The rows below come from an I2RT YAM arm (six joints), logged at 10 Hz.
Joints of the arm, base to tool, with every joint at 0 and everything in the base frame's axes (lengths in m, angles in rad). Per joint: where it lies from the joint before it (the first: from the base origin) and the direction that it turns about. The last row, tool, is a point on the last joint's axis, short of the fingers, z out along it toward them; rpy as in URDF.
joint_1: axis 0 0 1 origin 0 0 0.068
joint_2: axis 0 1 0 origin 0.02 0.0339 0.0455
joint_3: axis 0 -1 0 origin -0.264 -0.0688 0
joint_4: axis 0 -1 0 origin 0.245 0.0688 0.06
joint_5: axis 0 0 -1 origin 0.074 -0.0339 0.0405
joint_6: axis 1 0 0 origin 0.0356 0 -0.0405
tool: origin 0 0 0 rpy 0 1.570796 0
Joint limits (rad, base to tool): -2.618..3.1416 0..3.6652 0..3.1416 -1.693..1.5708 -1.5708..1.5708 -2.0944..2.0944
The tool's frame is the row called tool.
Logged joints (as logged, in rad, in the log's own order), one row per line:
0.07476 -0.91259 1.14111 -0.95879 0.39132 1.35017
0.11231 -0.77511 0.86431 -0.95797 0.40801 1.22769
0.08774 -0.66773 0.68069 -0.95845 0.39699 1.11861
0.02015 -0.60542 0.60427 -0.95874 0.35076 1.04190
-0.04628 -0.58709 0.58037 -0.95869 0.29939 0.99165
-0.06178 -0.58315 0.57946 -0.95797 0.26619 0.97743
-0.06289 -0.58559 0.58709 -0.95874 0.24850 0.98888
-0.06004 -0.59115 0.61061 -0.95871 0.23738 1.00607
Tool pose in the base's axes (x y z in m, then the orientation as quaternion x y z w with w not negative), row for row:
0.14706 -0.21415 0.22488 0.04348 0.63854 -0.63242 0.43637
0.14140 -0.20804 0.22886 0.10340 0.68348 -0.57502 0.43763
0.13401 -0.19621 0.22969 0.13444 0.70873 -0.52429 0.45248
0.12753 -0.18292 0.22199 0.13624 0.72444 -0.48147 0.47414
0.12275 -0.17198 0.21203 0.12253 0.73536 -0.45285 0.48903
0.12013 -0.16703 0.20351 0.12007 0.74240 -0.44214 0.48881
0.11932 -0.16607 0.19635 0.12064 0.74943 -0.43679 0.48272
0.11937 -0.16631 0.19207 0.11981 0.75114 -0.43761 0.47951
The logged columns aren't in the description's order. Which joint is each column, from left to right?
Columns, left to right: joint_5, joint_6, joint_4, joint_1, joint_3, joint_2.
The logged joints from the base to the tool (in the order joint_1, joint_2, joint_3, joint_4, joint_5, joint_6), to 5 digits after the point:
-0.95879 1.35017 0.39132 1.14111 0.07476 -0.91259
-0.95797 1.22769 0.40801 0.86431 0.11231 -0.77511
-0.95845 1.11861 0.39699 0.68069 0.08774 -0.66773
-0.95874 1.04190 0.35076 0.60427 0.02015 -0.60542
-0.95869 0.99165 0.29939 0.58037 -0.04628 -0.58709
-0.95797 0.97743 0.26619 0.57946 -0.06178 -0.58315
-0.95874 0.98888 0.24850 0.58709 -0.06289 -0.58559
-0.95871 1.00607 0.23738 0.61061 -0.06004 -0.59115

